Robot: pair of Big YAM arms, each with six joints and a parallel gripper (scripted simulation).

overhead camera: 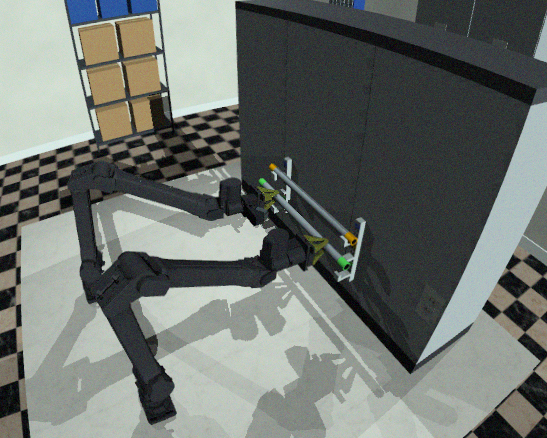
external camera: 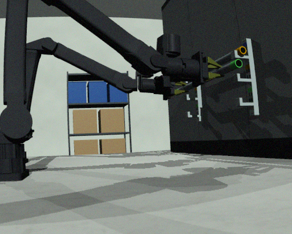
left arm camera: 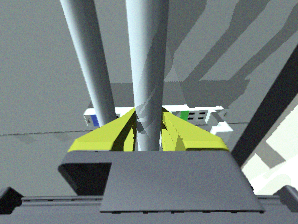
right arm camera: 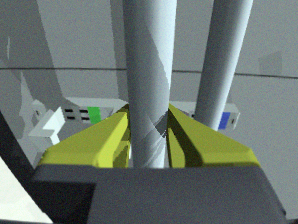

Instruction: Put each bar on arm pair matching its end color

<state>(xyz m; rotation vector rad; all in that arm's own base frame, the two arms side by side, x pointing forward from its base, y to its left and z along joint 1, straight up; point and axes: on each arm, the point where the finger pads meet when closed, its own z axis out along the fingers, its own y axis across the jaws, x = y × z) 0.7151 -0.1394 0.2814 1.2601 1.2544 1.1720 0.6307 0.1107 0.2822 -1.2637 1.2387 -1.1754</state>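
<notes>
My right gripper is now 20 mm short of the green-ended bar and 150 mm to the right of it. The rest, counted from my right hand: grey cabinet wall (270 mm ahead, 160 mm to the left, 170 mm above); then orange-ended bar (60 mm ahead, 150 mm to the left, 50 mm above); then wall outlet (30 mm ahead, 370 mm to the right, 20 mm above).
</notes>
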